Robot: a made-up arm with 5 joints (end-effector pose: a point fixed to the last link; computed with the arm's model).
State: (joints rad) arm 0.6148 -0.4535 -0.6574 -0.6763 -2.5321
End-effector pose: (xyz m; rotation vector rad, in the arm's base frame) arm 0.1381 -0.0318 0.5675 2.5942 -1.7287 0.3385
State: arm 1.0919 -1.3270 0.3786 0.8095 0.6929
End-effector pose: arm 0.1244 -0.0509 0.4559 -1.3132 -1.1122 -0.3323
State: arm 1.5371 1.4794 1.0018 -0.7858 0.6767
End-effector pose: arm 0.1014 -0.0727 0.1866 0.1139 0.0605 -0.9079
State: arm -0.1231 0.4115 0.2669 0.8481 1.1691
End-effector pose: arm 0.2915 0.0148 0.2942 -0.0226 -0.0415 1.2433
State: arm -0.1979 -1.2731 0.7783 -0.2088 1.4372
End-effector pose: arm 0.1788 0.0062 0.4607 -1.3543 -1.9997 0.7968
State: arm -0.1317 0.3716 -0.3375 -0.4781 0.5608
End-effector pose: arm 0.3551 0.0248 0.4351 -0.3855 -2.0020 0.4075
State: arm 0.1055 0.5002 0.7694 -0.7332 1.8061
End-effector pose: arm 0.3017 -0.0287 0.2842 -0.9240 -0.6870 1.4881
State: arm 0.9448 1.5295 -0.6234 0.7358 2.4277
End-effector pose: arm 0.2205 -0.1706 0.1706 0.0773 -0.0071 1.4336
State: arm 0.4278 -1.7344 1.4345 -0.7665 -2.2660
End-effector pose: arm 0.1473 -0.0272 0.4102 2.3883 -1.7317 -0.7451
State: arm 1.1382 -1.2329 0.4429 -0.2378 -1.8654
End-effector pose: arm 0.1176 -0.0419 0.4975 1.1362 -2.7805 -0.8353
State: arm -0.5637 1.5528 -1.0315 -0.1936 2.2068
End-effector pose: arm 0.3523 0.1456 0.2349 -1.1840 -1.1564 2.2600
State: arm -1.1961 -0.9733 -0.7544 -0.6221 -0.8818
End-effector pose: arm 0.0815 -0.0868 0.5326 -2.0681 1.1500 0.1286
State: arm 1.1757 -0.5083 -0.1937 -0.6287 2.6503
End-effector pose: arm 0.1360 -0.0904 0.5441 -2.8032 0.9223 0.2328
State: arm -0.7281 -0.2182 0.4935 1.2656 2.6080
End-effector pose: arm 0.2137 0.0844 0.3500 0.0356 0.0274 -2.9954
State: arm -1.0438 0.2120 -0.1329 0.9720 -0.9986
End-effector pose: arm 0.2198 0.1780 0.3645 0.4496 -0.2606 -0.0034
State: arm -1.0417 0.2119 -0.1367 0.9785 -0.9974
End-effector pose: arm 0.2201 0.1776 0.3648 0.4470 -0.2600 -0.0043
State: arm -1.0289 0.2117 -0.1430 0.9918 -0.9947
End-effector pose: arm 0.2222 0.1759 0.3652 0.4391 -0.2600 -0.0142
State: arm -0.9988 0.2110 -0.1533 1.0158 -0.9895
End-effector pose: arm 0.2271 0.1717 0.3659 0.4234 -0.2609 -0.0386
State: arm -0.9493 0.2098 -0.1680 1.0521 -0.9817
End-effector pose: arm 0.2347 0.1646 0.3669 0.3988 -0.2618 -0.0795
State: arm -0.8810 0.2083 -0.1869 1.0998 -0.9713
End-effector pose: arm 0.2447 0.1543 0.3681 0.3661 -0.2616 -0.1366
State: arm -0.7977 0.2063 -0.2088 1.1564 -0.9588
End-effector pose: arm 0.2556 0.1409 0.3696 0.3278 -0.2588 -0.2067
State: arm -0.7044 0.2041 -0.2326 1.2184 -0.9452
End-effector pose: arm 0.2664 0.1249 0.3713 0.2869 -0.2525 -0.2860
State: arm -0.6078 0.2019 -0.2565 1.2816 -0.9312
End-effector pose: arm 0.2757 0.1076 0.3730 0.2466 -0.2424 -0.3684
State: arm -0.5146 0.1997 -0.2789 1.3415 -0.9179
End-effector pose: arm 0.2829 0.0903 0.3747 0.2099 -0.2296 -0.4484
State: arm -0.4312 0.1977 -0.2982 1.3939 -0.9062
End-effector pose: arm 0.2878 0.0744 0.3763 0.1793 -0.2158 -0.5203
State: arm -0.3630 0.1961 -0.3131 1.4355 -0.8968
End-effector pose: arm 0.2908 0.0612 0.3775 0.1557 -0.2030 -0.5794
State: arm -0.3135 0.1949 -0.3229 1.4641 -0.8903
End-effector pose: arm 0.2924 0.0517 0.3783 0.1398 -0.1933 -0.6226
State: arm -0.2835 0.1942 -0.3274 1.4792 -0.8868
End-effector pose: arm 0.2931 0.0459 0.3786 0.1310 -0.1876 -0.6492
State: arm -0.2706 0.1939 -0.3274 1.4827 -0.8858
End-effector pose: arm 0.2935 0.0434 0.3786 0.1279 -0.1860 -0.6611
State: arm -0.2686 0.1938 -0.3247 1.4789 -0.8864
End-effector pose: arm 0.2937 0.0431 0.3784 0.1285 -0.1871 -0.6637
